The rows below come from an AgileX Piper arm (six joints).
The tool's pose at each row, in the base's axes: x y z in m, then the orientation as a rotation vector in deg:
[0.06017 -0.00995 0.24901 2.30 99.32 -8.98]
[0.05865 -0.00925 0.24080 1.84 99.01 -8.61]
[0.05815 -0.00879 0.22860 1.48 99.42 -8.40]
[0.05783 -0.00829 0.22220 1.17 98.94 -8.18]
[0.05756 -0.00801 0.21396 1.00 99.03 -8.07]
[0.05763 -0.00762 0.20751 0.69 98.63 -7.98]
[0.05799 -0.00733 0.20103 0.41 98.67 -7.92]
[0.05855 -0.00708 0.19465 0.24 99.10 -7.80]
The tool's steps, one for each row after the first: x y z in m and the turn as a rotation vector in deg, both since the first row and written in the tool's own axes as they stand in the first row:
[0.00829 0.00119 -0.00026 -0.49 -0.35 -0.08]
[0.02035 0.00259 0.00114 -0.86 0.03 -0.22]
[0.02667 0.00357 0.00178 -1.16 -0.47 -0.28]
[0.03480 0.00450 0.00280 -1.33 -0.40 -0.33]
[0.04111 0.00542 0.00385 -1.55 -0.82 -0.47]
[0.04740 0.00628 0.00520 -1.75 -0.80 -0.63]
[0.05357 0.00712 0.00674 -1.95 -0.38 -0.69]

